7 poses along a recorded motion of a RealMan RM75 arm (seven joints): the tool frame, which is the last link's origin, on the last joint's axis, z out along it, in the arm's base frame.
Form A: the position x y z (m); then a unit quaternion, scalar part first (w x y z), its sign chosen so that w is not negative.
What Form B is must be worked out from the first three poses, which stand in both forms.
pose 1, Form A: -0.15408, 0.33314, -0.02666, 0.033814, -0.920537, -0.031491, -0.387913
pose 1, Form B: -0.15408, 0.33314, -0.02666, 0.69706, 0.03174, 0.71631, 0.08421, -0.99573, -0.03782
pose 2, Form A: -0.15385, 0.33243, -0.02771, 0.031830, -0.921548, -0.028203, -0.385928
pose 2, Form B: -0.15385, 0.33243, -0.02771, 0.70053, 0.02741, 0.71310, 0.07655, -0.99638, -0.03690
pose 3, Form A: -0.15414, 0.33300, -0.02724, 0.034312, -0.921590, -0.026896, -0.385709
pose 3, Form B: -0.15414, 0.33300, -0.02724, 0.70101, 0.02311, 0.71278, 0.07604, -0.99620, -0.04250
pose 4, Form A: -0.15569, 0.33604, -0.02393, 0.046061, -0.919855, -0.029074, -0.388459
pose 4, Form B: -0.15569, 0.33604, -0.02393, 0.69651, 0.01770, 0.71733, 0.08927, -0.99407, -0.06215
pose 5, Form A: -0.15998, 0.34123, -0.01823, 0.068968, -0.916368, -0.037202, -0.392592
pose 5, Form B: -0.15998, 0.34123, -0.01823, 0.68897, 0.01403, 0.72465, 0.12233, -0.98772, -0.09719
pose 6, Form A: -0.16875, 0.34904, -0.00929, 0.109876, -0.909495, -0.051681, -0.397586
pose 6, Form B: -0.16875, 0.34904, -0.00929, 0.67851, 0.00664, 0.73456, 0.18138, -0.97051, -0.15877
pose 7, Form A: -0.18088, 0.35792, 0.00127, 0.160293, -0.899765, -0.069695, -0.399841
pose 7, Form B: -0.18088, 0.35792, 0.00127, 0.67054, -0.00277, 0.74187, 0.25360, -0.93890, -0.23272
